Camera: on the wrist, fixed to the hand. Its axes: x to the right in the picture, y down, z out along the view.
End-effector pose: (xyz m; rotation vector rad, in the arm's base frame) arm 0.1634 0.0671 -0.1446 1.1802 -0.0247 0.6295
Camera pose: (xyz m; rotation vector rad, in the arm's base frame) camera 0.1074 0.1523 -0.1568 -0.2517 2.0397 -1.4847
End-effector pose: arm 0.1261 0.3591 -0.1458 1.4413 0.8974 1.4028
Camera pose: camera 0.0270 0.3467 -0.1217 -1.3257 1.7234 -0.5554
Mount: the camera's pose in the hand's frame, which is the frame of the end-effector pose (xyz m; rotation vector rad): -0.0126 0.0356 -0.0955 -0.0624 1.0226 -2.9477
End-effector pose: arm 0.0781 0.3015 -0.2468 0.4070 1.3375 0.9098
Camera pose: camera -0.0233 0.2910 -0.2348 -1.9728 1.0888 -1.5655
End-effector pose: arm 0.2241 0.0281 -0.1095 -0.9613 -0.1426 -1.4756
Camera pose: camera 0.2088 -0.0276 -0.1944 -0.5895 0.4119 1.7337
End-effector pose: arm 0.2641 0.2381 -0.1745 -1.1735 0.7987 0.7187
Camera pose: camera 0.2124 0.1531 -0.1999 -1.3079 -0.7639 -2.3209
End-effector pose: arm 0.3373 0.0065 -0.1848 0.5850 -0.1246 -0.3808
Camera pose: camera 0.3580 0.0878 -0.2441 -0.2974 -1.6778 2.2964
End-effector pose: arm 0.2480 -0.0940 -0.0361 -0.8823 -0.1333 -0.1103
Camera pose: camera 0.2477 -0.1450 -0.1252 -0.1724 0.3311 3.0622
